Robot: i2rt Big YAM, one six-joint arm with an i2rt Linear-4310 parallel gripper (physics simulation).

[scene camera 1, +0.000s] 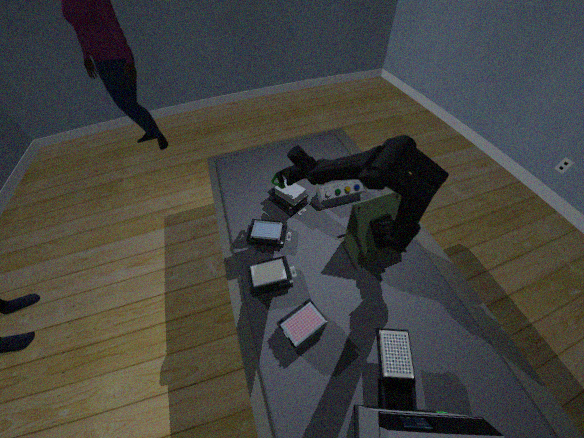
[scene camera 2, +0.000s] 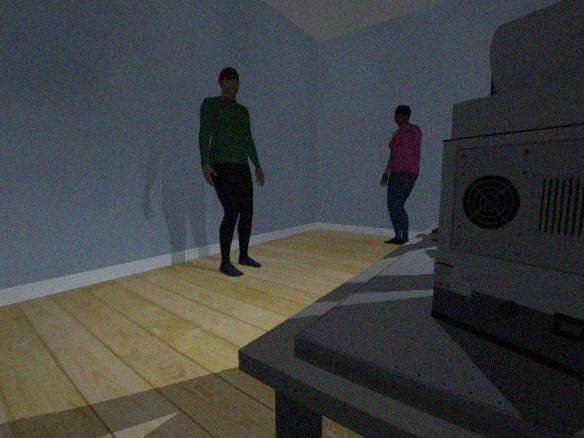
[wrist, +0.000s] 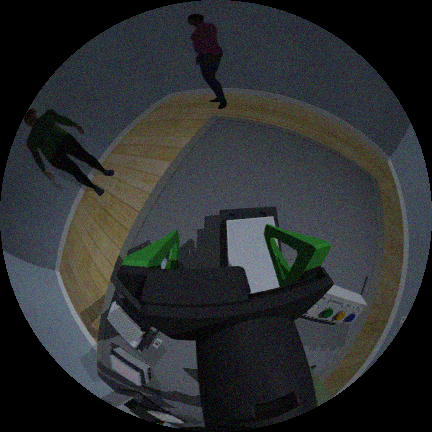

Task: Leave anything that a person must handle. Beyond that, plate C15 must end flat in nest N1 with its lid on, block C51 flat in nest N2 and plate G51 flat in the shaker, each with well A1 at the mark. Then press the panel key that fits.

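Observation:
My gripper is open and empty at the far white-topped piece, which sits in a dark holder. In the wrist view the right green finger overlaps that piece's right edge; the left stands off its left side. A pale blue-topped piece, a cream-topped piece and a pink-welled plate follow along the table's left side. A white-welled plate or block lies on a dark stand near the large machine. The key panel has green, yellow and blue keys. Labels and A1 marks are unreadable.
A large grey machine stands at the near end. An olive green block stands by the arm's base. A person in red and one in green stand off the table.

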